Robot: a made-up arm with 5 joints.
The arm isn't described. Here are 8 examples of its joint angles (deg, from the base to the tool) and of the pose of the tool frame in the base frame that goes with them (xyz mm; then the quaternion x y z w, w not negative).
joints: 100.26 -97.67 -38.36 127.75 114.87
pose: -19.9 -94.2 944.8 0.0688 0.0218 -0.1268 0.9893
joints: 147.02 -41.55 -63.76 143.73 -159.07
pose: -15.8 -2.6 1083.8 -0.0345 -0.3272 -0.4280 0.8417
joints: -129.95 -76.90 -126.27 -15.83 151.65
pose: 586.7 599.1 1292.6 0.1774 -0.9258 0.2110 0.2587
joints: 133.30 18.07 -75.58 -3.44 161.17
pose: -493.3 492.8 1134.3 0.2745 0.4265 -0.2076 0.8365
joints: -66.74 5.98 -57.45 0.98 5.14
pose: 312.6 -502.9 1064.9 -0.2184 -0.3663 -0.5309 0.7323
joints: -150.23 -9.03 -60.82 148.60 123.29
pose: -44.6 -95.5 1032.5 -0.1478 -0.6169 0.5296 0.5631
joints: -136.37 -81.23 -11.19 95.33 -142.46
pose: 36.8 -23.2 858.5 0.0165 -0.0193 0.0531 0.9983
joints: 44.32 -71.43 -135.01 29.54 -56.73
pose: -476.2 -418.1 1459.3 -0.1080 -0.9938 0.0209 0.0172
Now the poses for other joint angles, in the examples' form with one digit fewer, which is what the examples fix.
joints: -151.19 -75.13 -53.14 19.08 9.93
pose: 98 -7 1424 -0.769 -0.270 -0.572 0.095
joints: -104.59 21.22 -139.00 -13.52 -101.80
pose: -59 -441 1608 -0.887 0.208 -0.010 0.412
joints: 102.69 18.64 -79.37 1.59 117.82
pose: -192 694 1135 0.463 0.171 -0.115 0.862
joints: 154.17 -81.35 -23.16 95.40 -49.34
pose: -1 -11 942 -0.063 0.048 -0.976 0.203
